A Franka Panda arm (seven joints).
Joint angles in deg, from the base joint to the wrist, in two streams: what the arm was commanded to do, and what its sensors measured. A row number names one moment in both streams.
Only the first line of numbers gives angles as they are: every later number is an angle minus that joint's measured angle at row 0.
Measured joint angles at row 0:
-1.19, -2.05, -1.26, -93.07, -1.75, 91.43, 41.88
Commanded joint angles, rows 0 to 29:
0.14, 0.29, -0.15, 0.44, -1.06, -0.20, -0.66
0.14, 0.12, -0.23, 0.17, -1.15, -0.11, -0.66
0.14, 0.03, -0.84, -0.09, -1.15, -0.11, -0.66
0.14, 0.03, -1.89, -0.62, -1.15, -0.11, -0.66
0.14, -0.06, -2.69, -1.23, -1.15, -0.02, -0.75
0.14, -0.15, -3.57, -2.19, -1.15, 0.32, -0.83
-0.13, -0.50, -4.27, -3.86, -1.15, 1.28, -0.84
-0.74, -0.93, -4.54, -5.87, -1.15, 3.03, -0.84
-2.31, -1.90, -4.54, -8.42, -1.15, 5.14, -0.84
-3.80, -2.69, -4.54, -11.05, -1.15, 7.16, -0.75
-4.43, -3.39, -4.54, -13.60, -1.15, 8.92, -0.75
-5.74, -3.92, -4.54, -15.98, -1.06, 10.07, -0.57
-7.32, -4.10, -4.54, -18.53, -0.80, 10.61, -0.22
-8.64, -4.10, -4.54, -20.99, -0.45, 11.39, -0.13
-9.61, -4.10, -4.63, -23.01, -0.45, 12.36, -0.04
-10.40, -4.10, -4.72, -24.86, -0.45, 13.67, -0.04
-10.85, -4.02, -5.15, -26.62, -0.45, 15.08, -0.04
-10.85, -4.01, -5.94, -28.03, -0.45, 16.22, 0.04
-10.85, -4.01, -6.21, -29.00, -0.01, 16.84, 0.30
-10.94, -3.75, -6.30, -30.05, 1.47, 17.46, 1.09
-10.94, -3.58, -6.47, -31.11, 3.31, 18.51, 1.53
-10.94, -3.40, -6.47, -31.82, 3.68, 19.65, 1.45
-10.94, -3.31, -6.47, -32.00, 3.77, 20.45, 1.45
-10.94, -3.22, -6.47, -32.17, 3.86, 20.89, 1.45
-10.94, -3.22, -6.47, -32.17, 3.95, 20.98, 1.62
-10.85, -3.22, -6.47, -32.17, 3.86, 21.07, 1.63
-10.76, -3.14, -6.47, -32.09, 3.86, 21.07, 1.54
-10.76, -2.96, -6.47, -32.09, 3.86, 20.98, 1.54
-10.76, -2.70, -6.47, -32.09, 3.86, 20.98, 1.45
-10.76, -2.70, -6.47, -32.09, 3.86, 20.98, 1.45
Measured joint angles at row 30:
-10.92, -1.89, -6.66, -30.85, 3.13, 19.86, 0.59
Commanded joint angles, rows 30 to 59:
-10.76, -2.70, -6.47, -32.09, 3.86, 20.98, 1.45
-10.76, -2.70, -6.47, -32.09, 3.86, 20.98, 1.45
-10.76, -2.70, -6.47, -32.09, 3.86, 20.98, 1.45
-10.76, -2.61, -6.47, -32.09, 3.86, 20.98, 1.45
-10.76, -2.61, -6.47, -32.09, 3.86, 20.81, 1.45
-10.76, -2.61, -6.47, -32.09, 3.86, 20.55, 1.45
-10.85, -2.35, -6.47, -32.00, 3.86, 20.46, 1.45
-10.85, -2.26, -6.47, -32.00, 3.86, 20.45, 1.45
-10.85, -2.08, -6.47, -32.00, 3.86, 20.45, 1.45
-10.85, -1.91, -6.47, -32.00, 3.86, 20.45, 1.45
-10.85, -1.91, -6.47, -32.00, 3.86, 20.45, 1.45
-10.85, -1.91, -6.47, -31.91, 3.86, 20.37, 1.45
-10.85, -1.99, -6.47, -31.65, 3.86, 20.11, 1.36
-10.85, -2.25, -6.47, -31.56, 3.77, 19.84, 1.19
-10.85, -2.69, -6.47, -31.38, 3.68, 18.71, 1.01
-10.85, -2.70, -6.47, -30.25, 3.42, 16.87, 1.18
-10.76, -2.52, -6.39, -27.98, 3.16, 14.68, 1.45
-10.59, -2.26, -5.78, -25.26, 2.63, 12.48, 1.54
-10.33, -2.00, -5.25, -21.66, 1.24, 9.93, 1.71
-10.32, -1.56, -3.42, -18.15, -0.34, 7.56, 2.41
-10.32, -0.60, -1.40, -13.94, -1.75, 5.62, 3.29
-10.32, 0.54, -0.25, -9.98, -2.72, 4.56, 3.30
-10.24, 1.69, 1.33, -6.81, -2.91, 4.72, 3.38
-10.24, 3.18, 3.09, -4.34, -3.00, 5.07, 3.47
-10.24, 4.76, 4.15, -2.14, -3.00, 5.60, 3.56
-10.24, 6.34, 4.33, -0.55, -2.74, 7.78, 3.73
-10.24, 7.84, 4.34, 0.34, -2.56, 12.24, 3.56
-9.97, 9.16, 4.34, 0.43, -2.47, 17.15, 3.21
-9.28, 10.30, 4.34, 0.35, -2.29, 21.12, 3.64
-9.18, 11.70, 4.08, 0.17, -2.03, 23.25, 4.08
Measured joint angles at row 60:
-9.55, 5.79, 4.07, -2.63, -1.60, 15.98, 3.09
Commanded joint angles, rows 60 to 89:
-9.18, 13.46, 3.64, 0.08, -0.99, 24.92, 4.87
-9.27, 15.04, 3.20, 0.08, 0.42, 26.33, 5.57
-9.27, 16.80, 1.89, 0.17, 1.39, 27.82, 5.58
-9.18, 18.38, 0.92, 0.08, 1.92, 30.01, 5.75
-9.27, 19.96, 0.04, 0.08, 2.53, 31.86, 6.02
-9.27, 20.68, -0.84, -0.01, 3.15, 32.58, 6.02
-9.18, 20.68, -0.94, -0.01, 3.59, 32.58, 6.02
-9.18, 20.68, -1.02, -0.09, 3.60, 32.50, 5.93
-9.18, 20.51, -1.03, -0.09, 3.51, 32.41, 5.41
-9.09, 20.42, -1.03, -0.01, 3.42, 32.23, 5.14
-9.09, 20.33, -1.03, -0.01, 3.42, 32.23, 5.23
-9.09, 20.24, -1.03, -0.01, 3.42, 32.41, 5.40
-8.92, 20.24, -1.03, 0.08, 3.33, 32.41, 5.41
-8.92, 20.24, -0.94, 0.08, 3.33, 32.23, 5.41
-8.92, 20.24, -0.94, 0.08, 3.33, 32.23, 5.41
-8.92, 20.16, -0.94, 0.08, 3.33, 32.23, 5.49
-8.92, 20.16, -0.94, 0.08, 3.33, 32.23, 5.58
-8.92, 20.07, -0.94, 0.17, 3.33, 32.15, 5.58
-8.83, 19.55, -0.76, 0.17, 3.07, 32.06, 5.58
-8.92, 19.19, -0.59, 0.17, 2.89, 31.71, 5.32
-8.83, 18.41, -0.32, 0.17, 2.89, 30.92, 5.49
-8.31, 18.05, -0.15, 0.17, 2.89, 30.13, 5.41
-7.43, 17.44, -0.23, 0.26, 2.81, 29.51, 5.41
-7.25, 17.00, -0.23, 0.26, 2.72, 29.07, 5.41
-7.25, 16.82, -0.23, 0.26, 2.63, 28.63, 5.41
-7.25, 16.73, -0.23, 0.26, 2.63, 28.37, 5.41
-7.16, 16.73, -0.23, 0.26, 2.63, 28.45, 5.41
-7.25, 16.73, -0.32, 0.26, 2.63, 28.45, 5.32
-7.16, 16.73, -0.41, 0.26, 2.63, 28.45, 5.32
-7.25, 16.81, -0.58, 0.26, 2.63, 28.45, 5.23
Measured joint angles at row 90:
-7.04, 17.12, -0.50, 0.28, 2.97, 29.39, 5.11
